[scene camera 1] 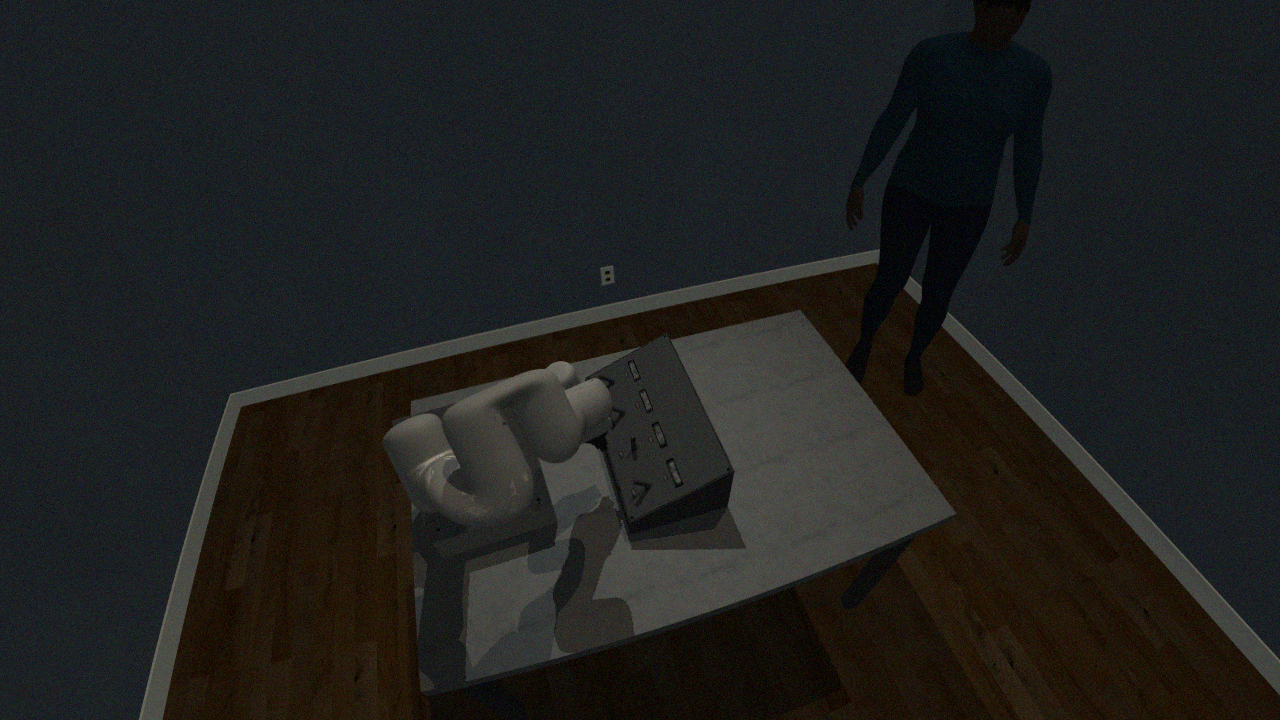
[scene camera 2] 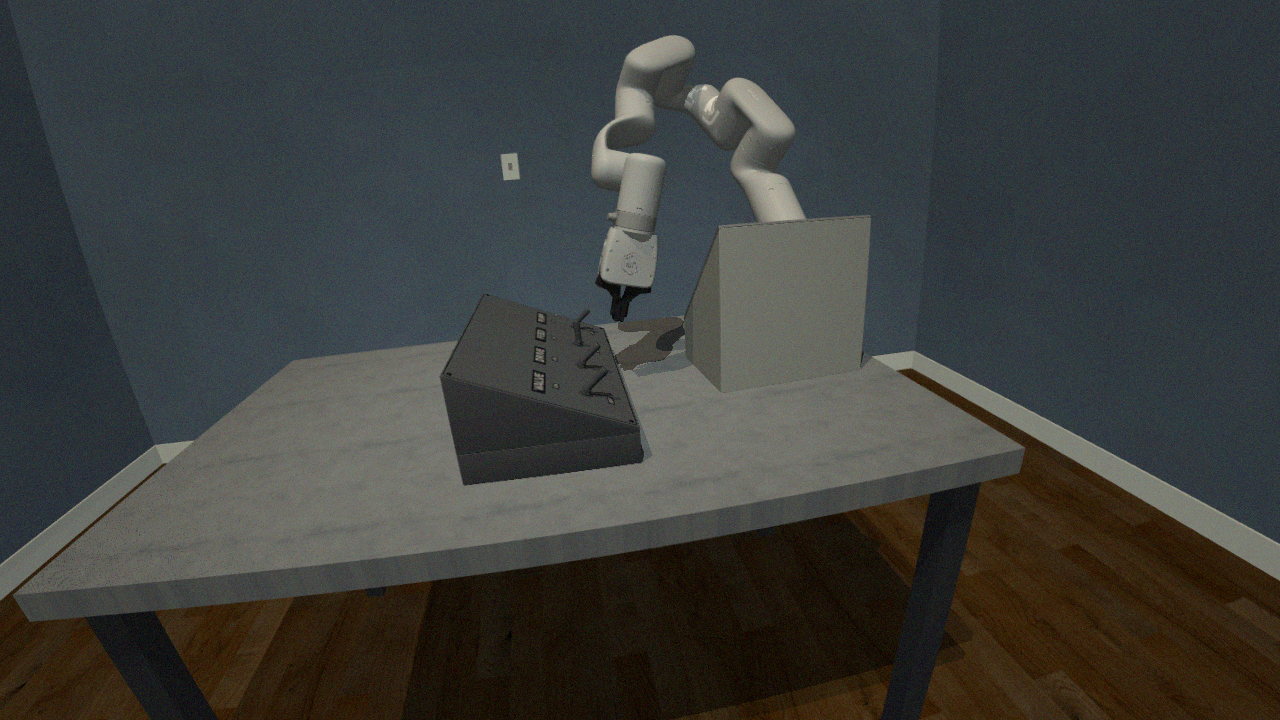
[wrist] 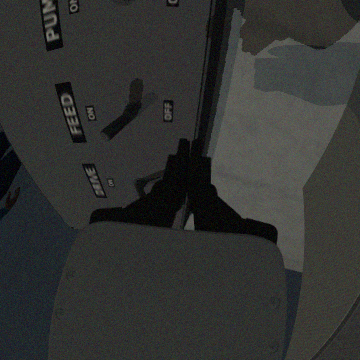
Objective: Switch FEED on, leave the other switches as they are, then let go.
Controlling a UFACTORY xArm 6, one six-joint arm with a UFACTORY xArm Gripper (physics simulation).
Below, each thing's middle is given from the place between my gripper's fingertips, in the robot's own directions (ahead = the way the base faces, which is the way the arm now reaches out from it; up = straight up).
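Taking the dark sloped switch panel (scene camera 2: 513, 386) as the reference, I find my hand 50 mm to the right of it and 150 mm short of it. My hand is also 50 mm above the panel.
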